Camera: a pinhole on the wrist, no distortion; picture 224 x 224 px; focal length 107.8 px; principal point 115.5 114.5 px. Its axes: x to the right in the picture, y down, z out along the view. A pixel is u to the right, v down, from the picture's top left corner.
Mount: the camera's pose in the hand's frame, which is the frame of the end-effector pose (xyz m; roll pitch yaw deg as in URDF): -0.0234 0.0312 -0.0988 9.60 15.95 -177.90
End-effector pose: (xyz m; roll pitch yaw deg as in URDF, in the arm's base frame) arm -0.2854 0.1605 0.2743 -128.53 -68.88 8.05
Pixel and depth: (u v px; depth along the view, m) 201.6 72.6 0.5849
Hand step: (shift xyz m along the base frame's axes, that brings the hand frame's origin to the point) 0.1779 0.0469 -0.7481
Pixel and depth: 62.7 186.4 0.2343
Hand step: 0.0245 0.1974 0.0019
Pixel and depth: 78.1 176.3 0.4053
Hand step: 0.0623 0.3759 -0.0471
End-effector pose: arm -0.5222 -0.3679 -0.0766 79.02 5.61 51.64
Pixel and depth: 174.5 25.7 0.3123
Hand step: -0.1120 -0.2133 0.3677
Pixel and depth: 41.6 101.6 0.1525
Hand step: 0.0706 -0.0004 0.0852
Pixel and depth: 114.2 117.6 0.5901
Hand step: 0.2427 -0.3965 0.2105
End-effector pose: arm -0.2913 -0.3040 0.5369 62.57 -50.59 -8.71
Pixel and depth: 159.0 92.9 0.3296
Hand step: -0.3199 -0.0337 -0.0573
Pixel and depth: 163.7 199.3 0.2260
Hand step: -0.1041 -0.1408 -0.1721
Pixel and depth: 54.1 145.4 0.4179
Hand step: -0.1222 -0.3304 0.1726
